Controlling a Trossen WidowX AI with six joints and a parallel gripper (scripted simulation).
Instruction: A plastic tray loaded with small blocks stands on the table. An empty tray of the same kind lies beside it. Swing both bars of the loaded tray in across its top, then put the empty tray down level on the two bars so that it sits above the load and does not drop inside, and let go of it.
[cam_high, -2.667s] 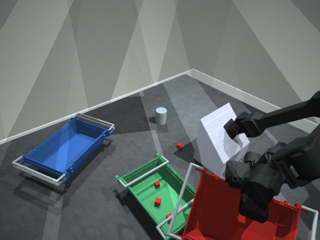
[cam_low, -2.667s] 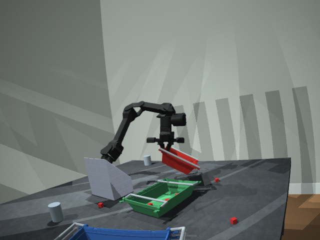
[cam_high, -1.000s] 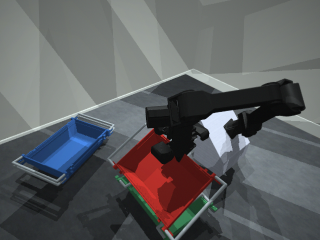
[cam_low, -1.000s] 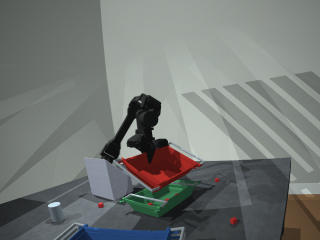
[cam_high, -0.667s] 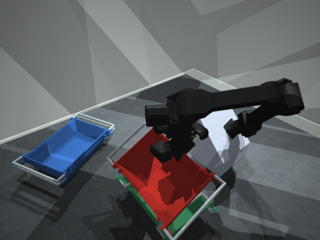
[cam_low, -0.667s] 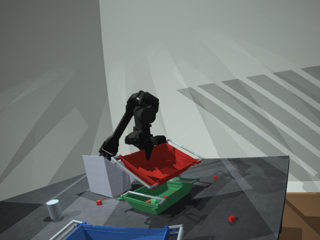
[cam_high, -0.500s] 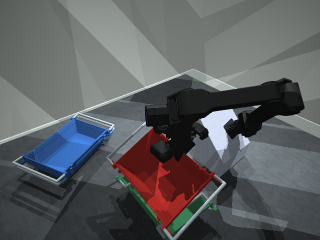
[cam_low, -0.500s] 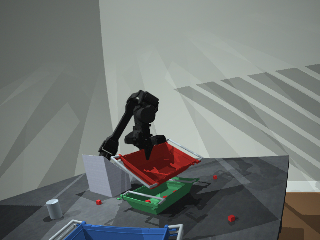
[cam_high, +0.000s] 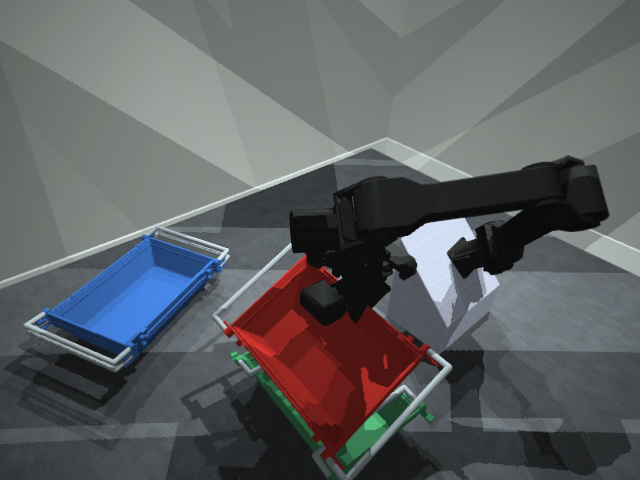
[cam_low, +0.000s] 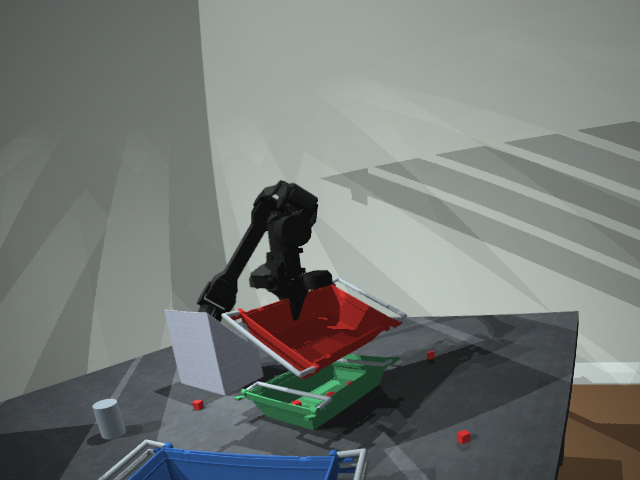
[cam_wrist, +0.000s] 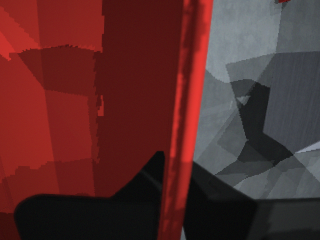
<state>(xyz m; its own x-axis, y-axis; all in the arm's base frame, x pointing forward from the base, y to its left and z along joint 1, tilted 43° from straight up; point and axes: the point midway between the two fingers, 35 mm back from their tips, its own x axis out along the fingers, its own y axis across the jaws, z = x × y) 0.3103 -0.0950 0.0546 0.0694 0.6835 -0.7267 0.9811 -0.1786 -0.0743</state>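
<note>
Right now my gripper tip is 80 mm short of the red tray and 10 mm to the left of it.
</note>
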